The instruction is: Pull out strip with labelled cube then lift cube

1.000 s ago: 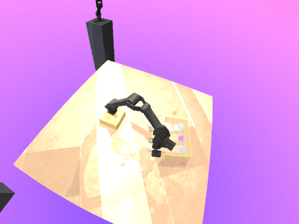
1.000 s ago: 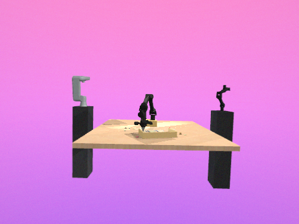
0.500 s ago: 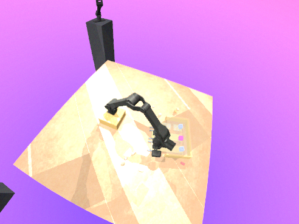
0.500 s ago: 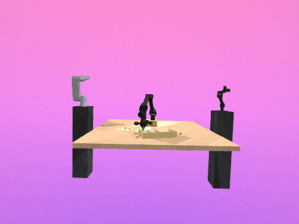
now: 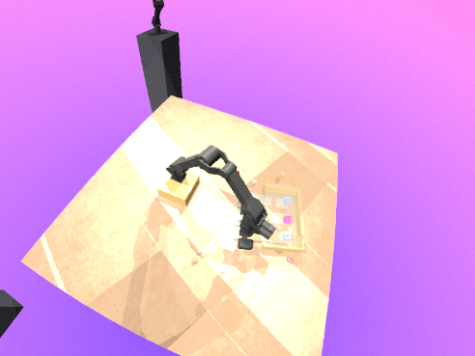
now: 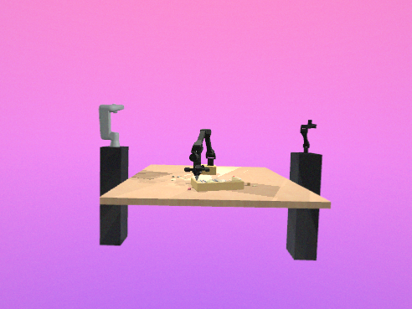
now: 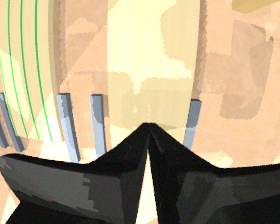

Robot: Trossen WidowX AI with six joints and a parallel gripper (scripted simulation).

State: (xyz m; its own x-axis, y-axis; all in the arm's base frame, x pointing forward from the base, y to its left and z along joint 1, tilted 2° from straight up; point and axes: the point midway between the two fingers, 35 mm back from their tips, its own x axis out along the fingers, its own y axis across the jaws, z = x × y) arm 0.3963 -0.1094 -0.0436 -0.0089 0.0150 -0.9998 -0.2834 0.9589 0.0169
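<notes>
My gripper tip is now 90 mm short of the pale band and 30 mm to the right of it.
</notes>
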